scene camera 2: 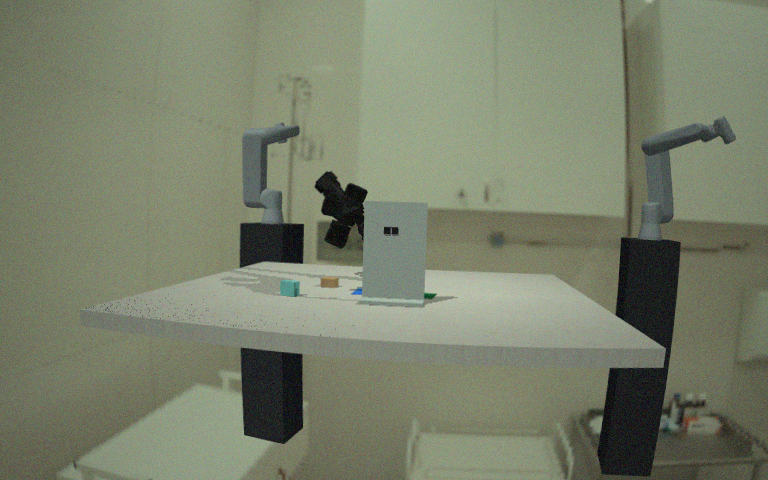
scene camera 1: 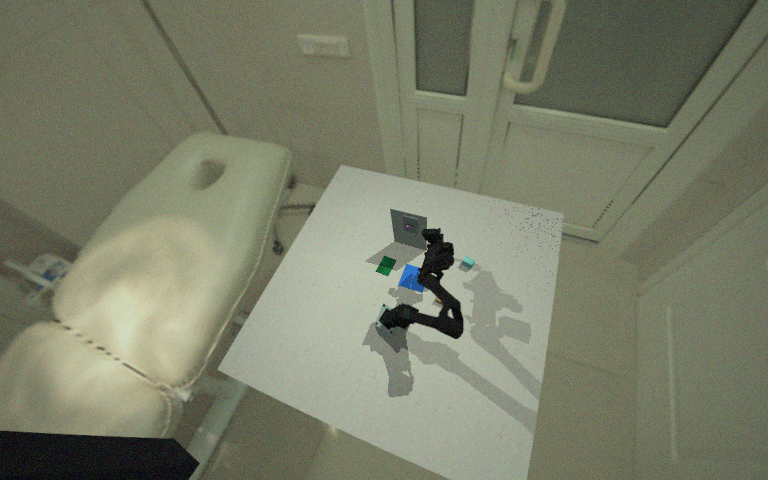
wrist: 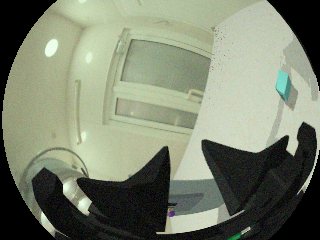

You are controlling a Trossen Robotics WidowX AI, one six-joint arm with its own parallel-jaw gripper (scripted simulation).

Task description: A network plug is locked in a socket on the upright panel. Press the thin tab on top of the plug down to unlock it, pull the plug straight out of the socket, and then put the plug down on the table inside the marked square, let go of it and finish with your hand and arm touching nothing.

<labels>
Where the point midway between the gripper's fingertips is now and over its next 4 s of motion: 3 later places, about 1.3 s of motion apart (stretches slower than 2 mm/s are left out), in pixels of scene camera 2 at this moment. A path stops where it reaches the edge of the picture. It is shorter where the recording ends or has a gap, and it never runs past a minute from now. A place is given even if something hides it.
My gripper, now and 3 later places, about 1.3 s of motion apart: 341,219; 397,230; 395,231; 396,231
</labels>
